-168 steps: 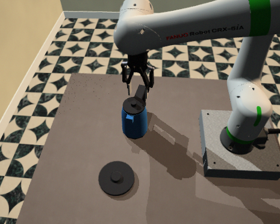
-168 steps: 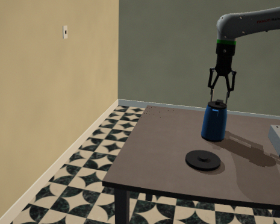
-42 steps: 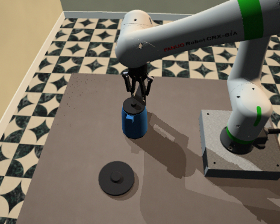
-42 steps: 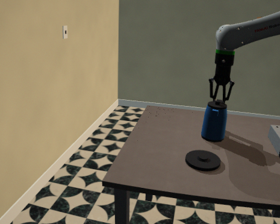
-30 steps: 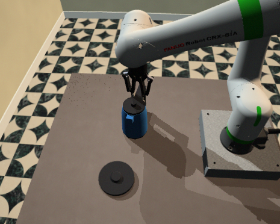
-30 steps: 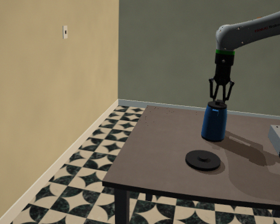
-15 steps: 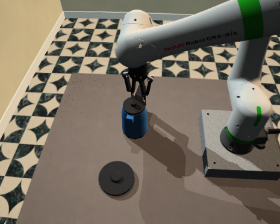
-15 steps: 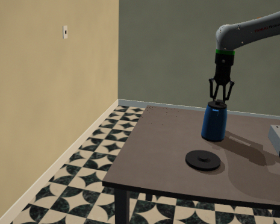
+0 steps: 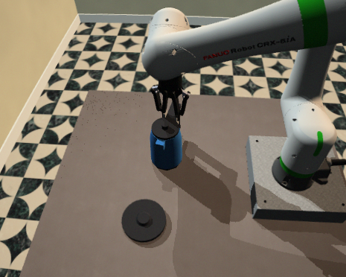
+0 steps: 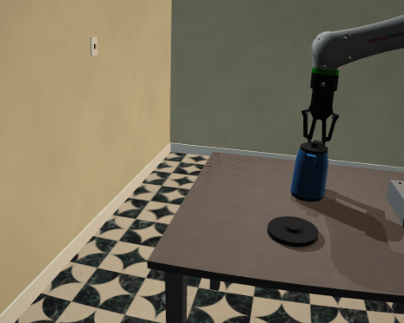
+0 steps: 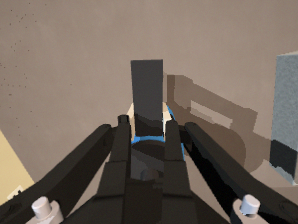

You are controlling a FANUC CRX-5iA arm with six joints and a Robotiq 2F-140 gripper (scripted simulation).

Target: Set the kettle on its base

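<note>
Now: hand 5 cm above the blue kettle, 3 cm to the right of it and 1 cm short of it. Round my hand: round black base (32 cm to the left, 15 cm below, 11 cm ahead).
</note>
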